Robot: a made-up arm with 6 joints.
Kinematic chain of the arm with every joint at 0, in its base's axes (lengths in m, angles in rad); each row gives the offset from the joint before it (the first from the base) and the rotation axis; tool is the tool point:
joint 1: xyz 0 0 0.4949 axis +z
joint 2: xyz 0 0 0 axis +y
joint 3: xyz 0 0 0.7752 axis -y
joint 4: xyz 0 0 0 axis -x
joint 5: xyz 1.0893 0 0 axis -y
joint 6: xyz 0 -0.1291 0 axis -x
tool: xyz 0 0 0
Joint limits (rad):
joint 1: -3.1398..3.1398
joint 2: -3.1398..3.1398
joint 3: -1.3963..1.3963
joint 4: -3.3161..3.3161
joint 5: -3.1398..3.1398
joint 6: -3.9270..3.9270
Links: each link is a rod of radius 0.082 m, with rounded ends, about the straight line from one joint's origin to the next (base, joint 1, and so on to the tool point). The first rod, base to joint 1, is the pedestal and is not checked.
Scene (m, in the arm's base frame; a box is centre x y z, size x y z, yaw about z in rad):
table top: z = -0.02
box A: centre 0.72 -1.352 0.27 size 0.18 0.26 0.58 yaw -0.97
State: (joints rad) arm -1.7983 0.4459 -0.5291 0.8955 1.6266 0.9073
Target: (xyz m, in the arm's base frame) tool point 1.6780 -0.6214 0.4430
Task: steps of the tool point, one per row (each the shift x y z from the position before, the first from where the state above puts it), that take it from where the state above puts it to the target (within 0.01 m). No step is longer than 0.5 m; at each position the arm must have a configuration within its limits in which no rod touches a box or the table.
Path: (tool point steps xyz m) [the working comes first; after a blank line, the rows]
Joints at the target: -0.3208 1.2462 0.8653 1.0828 1.6266 0.9073
Straight joint move there: touches box A.

1: 0.0134 -0.1623 0.2000
2: 0.0328 -0.1124 0.2350
3: 0.0477 -0.0551 0.2564
4: 0.0580 0.0061 0.2637
5: 0.0621 0.0674 0.2570
6: 0.0605 0.1252 0.2373
7: 0.2593 -0.1714 -0.1674
8: 0.3205 -0.0797 -0.1969
9: 0.3456 0.0303 -0.2224
10: 0.3299 0.1442 -0.2431
11: 0.2741 0.2467 -0.2583
12: 0.1848 0.3239 -0.2675

